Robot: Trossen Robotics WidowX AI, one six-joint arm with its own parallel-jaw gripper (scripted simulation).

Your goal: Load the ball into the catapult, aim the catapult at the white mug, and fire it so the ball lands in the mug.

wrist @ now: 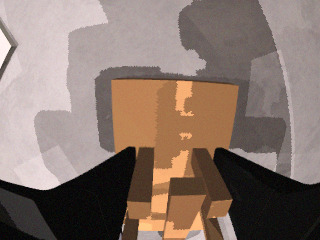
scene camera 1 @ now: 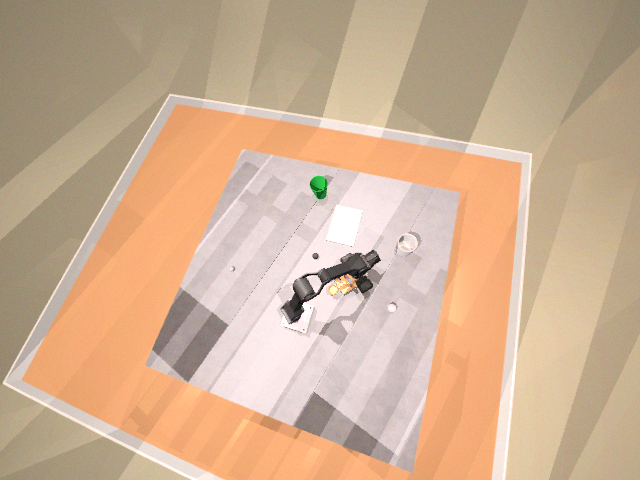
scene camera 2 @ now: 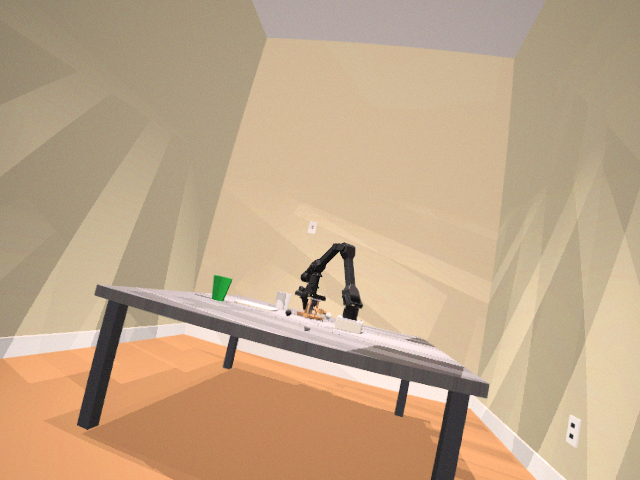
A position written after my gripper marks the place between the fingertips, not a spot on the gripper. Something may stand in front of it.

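Wooden catapult point(wrist: 176, 125). White flat sheet point(scene camera 1: 343, 229). My gripper point(wrist: 175, 154).
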